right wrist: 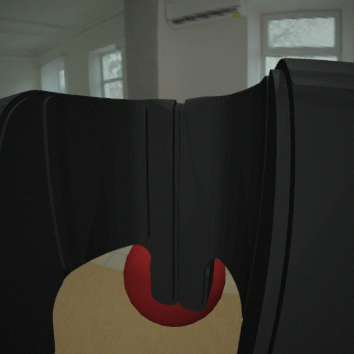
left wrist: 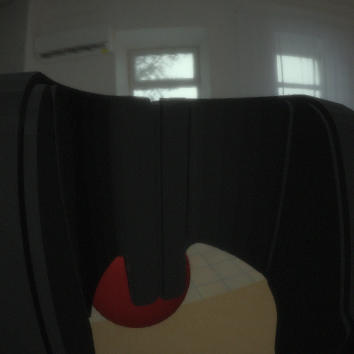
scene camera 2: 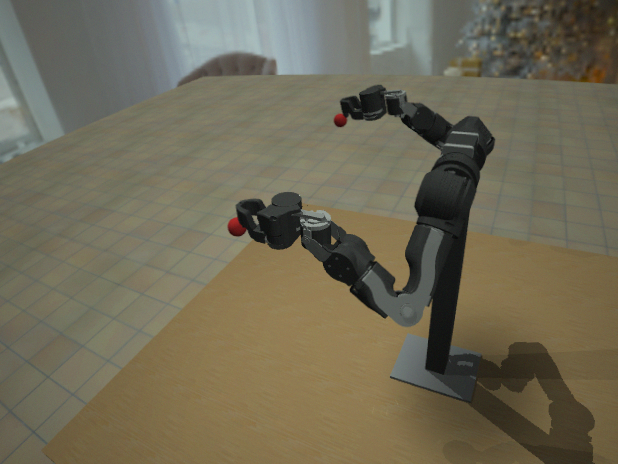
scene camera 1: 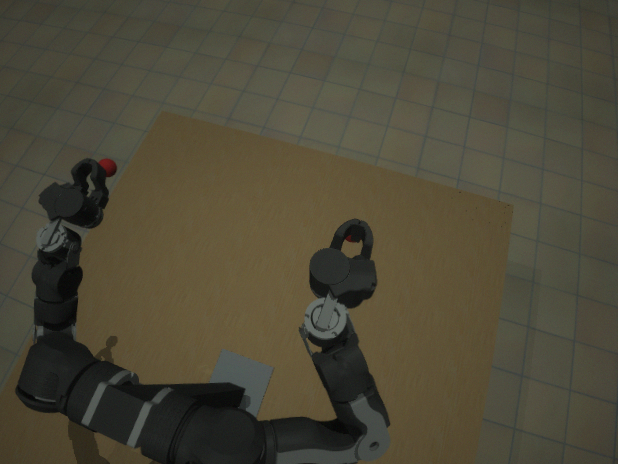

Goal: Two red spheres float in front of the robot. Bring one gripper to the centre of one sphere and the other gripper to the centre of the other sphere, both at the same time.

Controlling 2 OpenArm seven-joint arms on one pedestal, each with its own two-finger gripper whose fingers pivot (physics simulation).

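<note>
One red sphere [scene camera 1: 108, 168] [scene camera 2: 235, 227] [left wrist: 110, 297] floats by my left gripper [scene camera 1: 91, 163] [scene camera 2: 239, 212] [left wrist: 161, 200]. That gripper is shut and empty. In the left wrist view the sphere lies behind the lower ends of the joined fingertips, a little left, and they hide part of it. The other red sphere [scene camera 1: 350, 238] [scene camera 2: 340, 120] [right wrist: 137, 290] floats by my right gripper [scene camera 1: 356, 221] [scene camera 2: 343, 105] [right wrist: 176, 200], also shut and empty. This sphere lies behind and below the joined fingertips, partly hidden by them. In scene camera 2 both spheres are lower than the fingertips.
The pedestal stands on a grey base plate [scene camera 1: 240, 370] [scene camera 2: 411, 357] on a wooden board [scene camera 1: 240, 200] [scene camera 2: 225, 390]. The arms are well apart. Tiled floor surrounds the board. A chair [scene camera 2: 245, 65] shows in the background of scene camera 2.
</note>
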